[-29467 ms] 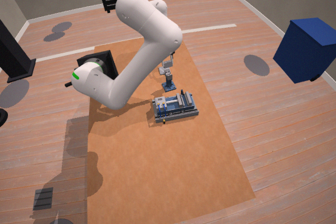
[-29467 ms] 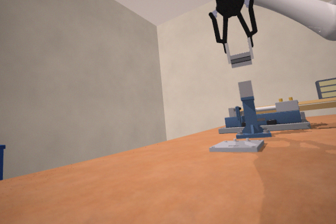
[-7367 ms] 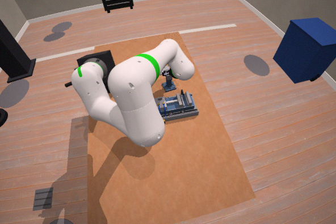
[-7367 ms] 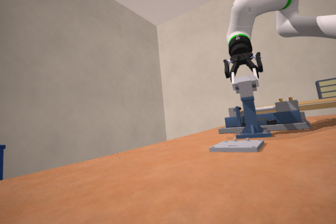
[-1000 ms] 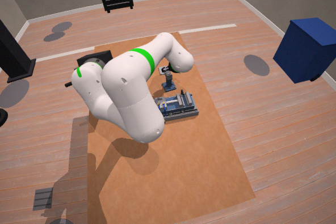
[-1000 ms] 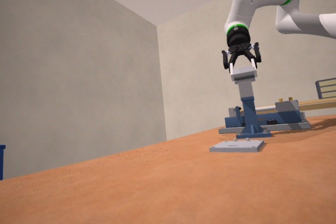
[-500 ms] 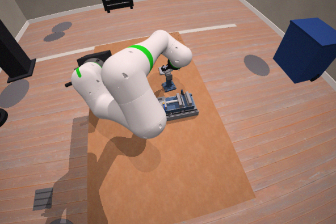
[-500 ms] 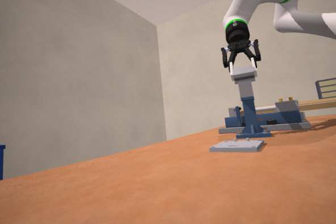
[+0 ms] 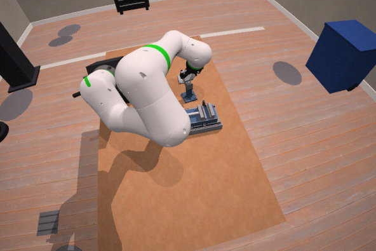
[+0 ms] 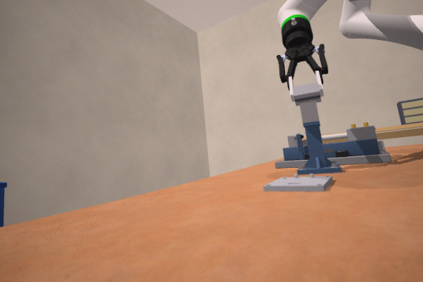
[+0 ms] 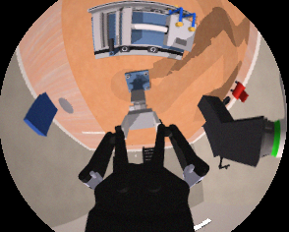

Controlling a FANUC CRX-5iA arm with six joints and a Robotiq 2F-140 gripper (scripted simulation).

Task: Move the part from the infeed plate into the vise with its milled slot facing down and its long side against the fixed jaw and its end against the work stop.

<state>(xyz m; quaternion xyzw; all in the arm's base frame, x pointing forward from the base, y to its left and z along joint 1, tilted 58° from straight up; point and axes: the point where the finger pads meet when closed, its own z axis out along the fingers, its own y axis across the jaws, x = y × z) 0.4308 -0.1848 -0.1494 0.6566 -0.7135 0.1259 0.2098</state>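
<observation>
The part is 2 cm to the left of my hand and 3 cm below it. The rest, counted from my hand: air cylinder: 12 cm behind, 18 cm to the right, 13 cm below; then vise base: 3 cm behind, 19 cm to the right, 17 cm below.
</observation>
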